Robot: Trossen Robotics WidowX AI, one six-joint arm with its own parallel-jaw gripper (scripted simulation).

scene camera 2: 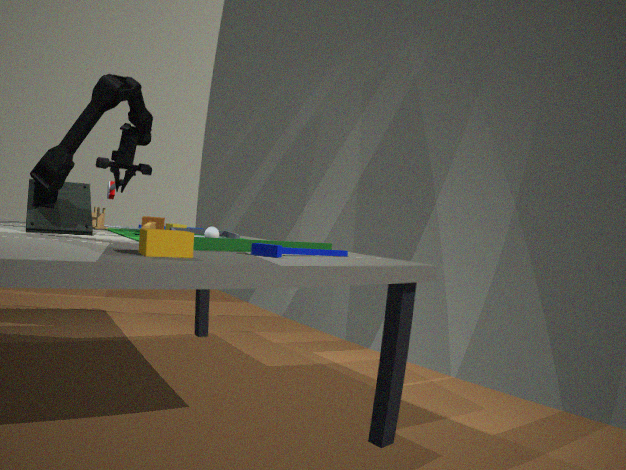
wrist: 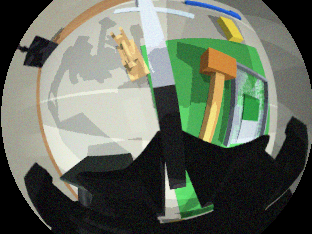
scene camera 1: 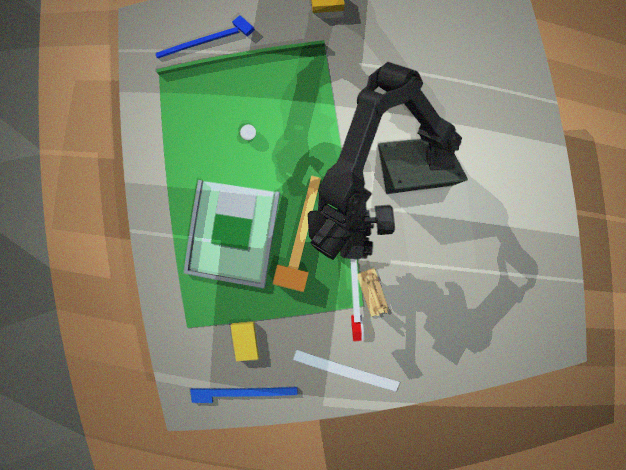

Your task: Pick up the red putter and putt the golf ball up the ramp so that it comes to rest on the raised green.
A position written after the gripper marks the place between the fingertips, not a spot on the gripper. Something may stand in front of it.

gripper: scene camera 2 119, 192; wrist 167, 133; scene camera 1 351, 231
